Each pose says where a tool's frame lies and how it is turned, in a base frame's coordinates. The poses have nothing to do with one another.
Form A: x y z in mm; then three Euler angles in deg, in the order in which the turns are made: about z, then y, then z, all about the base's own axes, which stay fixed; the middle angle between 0 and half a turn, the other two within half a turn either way.
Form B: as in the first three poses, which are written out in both.
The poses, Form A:
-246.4 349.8 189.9 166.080 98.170 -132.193
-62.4 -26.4 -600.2 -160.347 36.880 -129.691
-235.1 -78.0 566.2 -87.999 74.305 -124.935
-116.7 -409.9 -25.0 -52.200 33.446 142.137
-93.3 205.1 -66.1 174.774 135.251 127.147
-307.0 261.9 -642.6 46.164 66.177 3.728
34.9 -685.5 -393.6 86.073 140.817 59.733
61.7 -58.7 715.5 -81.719 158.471 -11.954
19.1 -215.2 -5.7 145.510 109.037 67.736
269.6 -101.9 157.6 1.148 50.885 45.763
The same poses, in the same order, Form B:
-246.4 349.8 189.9 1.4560 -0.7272 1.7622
-62.4 -26.4 -600.2 1.3277 -0.3933 0.5236
-235.1 -78.0 566.2 2.9898 -0.5839 1.2406
-116.7 -409.9 -25.0 1.4805 -0.4502 -0.3852
-93.3 205.1 -66.1 -2.1556 -0.4391 -2.4729
-307.0 261.9 -642.6 0.9657 1.1502 -0.1462
34.9 -685.5 -393.6 -2.7853 0.3241 -2.5282
61.7 -58.7 715.5 1.9391 0.3672 3.0601
19.1 -215.2 -5.7 -2.0400 0.3663 -1.9277
269.6 -101.9 157.6 1.0400 0.5720 -0.7223

